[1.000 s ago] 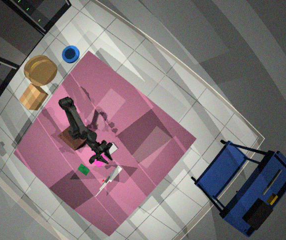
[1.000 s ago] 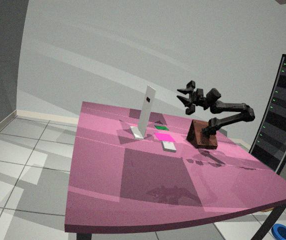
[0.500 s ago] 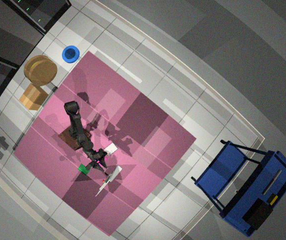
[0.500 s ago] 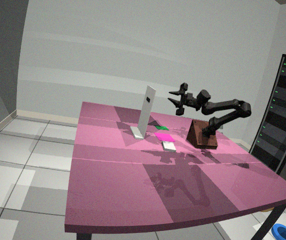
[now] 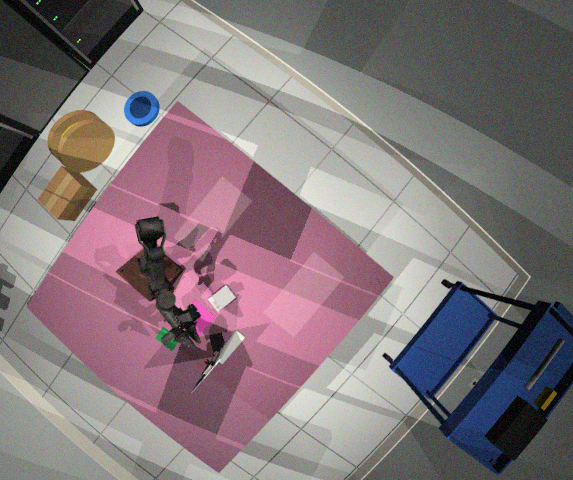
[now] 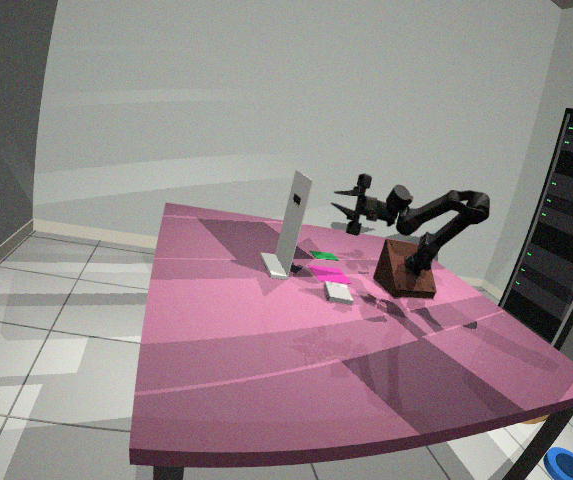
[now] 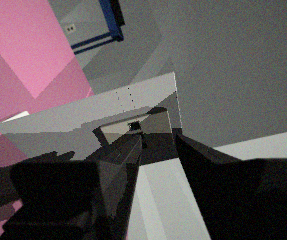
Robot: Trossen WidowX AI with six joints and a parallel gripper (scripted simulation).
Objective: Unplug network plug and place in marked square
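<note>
The red plug lies 80 mm ahead of my gripper tip, 40 mm to the right of it and 30 mm below it. Also, from my gripper tip: magenta square (260 mm below, 80 mm behind, 40 mm to the right); then grey block (260 mm below, 110 mm to the left, 60 mm behind).
</note>
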